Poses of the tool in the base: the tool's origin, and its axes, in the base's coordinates. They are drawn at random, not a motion.
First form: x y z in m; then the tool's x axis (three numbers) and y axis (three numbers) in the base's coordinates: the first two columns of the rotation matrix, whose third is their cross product.
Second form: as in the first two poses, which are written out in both.
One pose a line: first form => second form
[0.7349 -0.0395 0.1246 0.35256 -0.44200 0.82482 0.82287 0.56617 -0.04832] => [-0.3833 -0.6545 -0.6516 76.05 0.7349 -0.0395 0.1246]
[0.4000 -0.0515 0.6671 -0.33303 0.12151 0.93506 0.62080 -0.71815 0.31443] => [-0.5605 -0.3407 -0.7548 160.69 0.4000 -0.0515 0.6671]
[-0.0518 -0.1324 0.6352 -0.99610 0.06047 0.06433 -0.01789 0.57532 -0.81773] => [-0.0120 -0.8873 0.4611 175.13 -0.0518 -0.1324 0.6352]
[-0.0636 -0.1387 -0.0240 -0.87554 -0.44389 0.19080 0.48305 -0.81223 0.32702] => [-0.0544 -0.1913 -0.9800 151.78 -0.0636 -0.1387 -0.0240]
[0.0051 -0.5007 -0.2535 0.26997 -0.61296 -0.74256 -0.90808 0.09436 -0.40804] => [-0.7341 0.6542 0.1817 125.69 0.0051 -0.5007 -0.2535]
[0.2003 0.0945 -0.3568 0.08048 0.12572 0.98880 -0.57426 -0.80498 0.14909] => [0.7108 -0.1698 0.6826 149.15 0.2003 0.0945 -0.3568]
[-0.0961 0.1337 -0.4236 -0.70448 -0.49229 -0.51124 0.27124 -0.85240 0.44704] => [0.3290 -0.1757 -0.9278 155.70 -0.0961 0.1337 -0.4236]
